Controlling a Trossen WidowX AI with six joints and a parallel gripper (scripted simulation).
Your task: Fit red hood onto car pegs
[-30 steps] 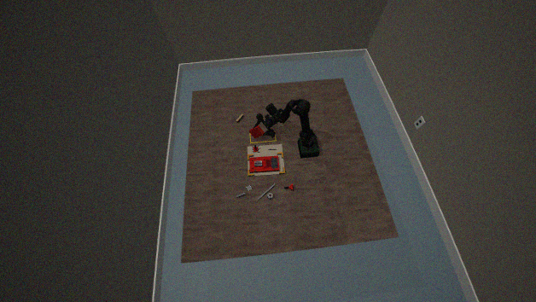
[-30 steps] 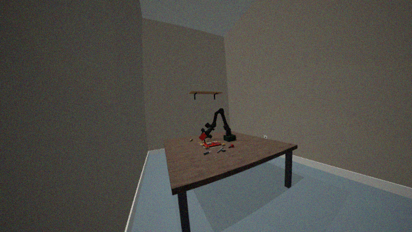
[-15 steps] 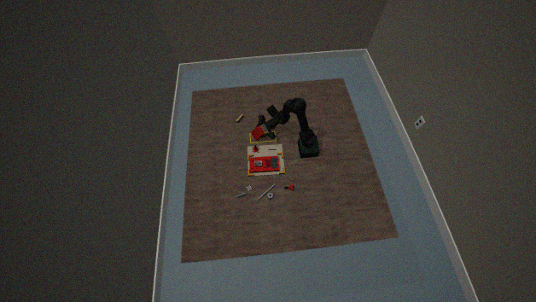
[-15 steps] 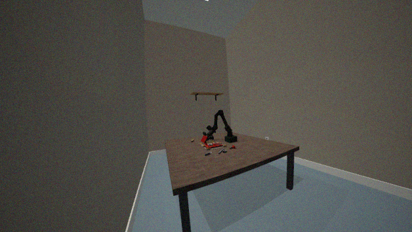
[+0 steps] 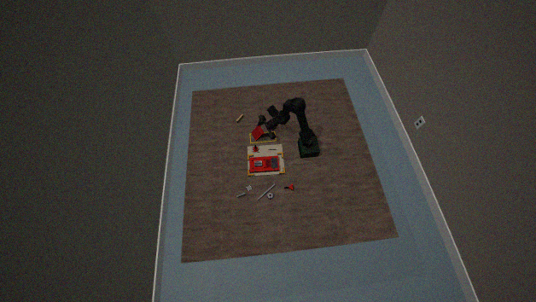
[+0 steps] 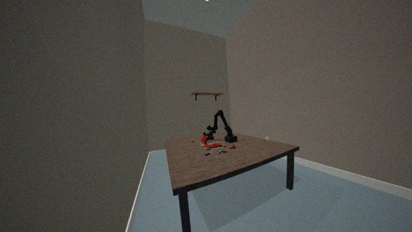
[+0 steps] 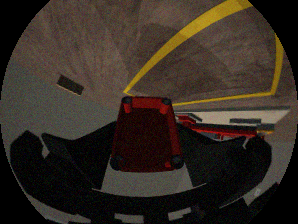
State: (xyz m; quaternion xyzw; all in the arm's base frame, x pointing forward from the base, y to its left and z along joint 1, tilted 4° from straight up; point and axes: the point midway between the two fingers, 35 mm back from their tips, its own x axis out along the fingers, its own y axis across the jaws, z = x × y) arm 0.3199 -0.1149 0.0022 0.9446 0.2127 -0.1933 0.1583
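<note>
Right now the red hood is 10 mm above my gripper tip. The rest, counted from my gripper tip: metal rod: 60 mm behind, 420 mm to the left, 40 mm below; then short wooden dowel: 140 mm ahead, 160 mm to the right, 30 mm below.
</note>
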